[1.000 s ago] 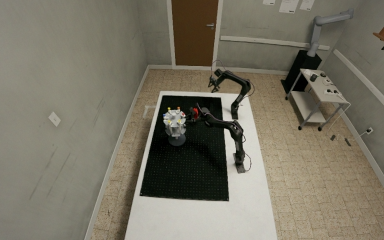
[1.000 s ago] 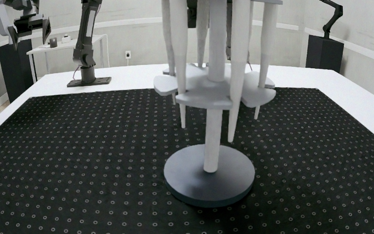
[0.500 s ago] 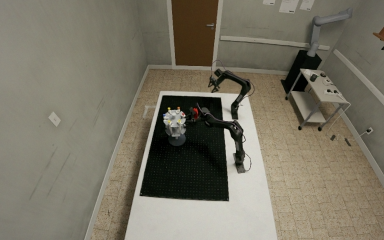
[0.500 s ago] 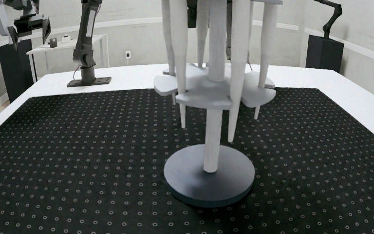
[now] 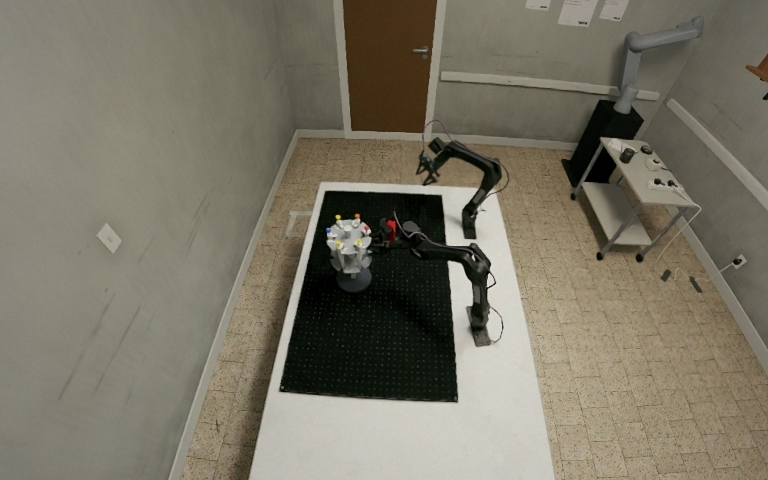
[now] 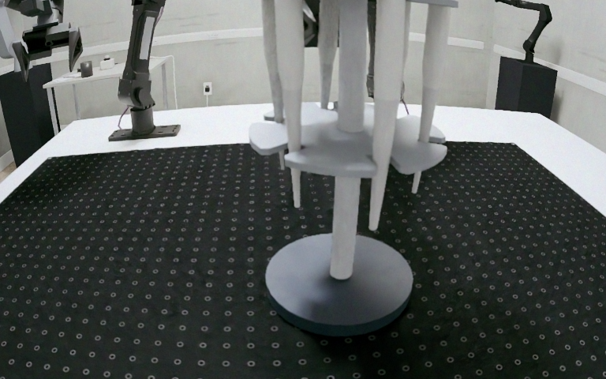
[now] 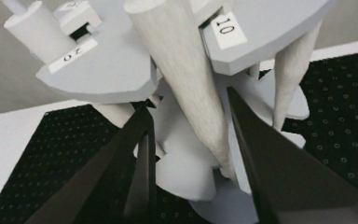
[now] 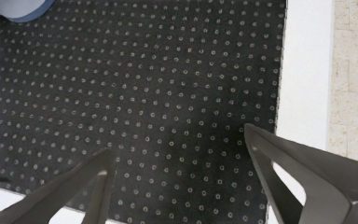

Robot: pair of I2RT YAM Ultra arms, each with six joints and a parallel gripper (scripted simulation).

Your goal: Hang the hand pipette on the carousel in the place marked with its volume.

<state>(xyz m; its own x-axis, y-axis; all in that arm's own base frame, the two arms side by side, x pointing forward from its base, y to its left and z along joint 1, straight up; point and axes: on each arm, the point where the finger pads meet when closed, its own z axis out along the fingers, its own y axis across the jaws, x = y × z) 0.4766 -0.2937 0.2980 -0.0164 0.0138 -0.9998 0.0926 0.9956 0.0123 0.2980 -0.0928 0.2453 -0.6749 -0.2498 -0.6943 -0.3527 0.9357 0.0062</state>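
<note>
The white pipette lies 1 cm ahead of my left hand, 2 cm to the right of it and 2 cm below it.
</note>
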